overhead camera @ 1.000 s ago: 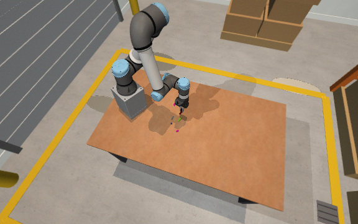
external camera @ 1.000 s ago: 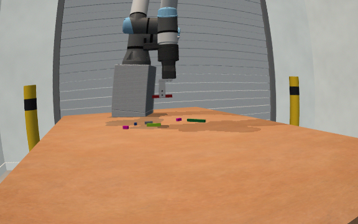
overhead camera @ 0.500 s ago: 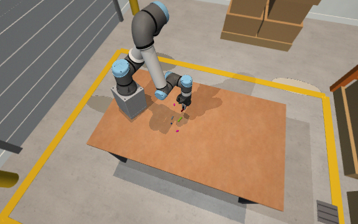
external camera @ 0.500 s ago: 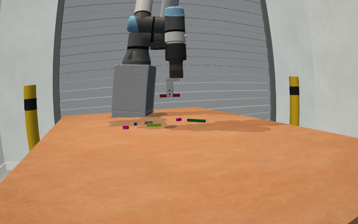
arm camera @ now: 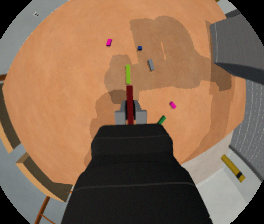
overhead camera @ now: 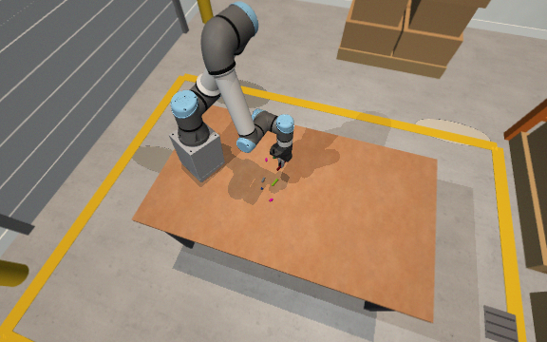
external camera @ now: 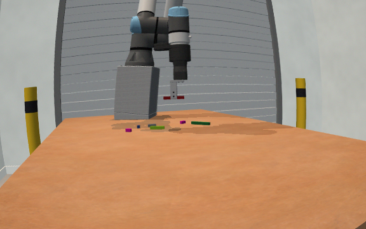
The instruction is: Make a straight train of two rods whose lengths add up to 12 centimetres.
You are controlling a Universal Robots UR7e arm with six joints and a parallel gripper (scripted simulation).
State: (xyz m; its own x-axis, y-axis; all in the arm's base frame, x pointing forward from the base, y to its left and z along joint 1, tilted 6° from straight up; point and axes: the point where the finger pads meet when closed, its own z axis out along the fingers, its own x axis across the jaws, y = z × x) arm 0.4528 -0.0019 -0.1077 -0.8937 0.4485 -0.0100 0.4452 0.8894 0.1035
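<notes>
My gripper is now 30 mm past the lime rod, 60 mm to the left of it and 110 mm above it. From my hand the other things lie so: red rod: 10 mm below; then green rod: 30 mm behind, 120 mm to the left, 110 mm below; then grey rod: 90 mm behind, 50 mm to the right, 110 mm below.
</notes>
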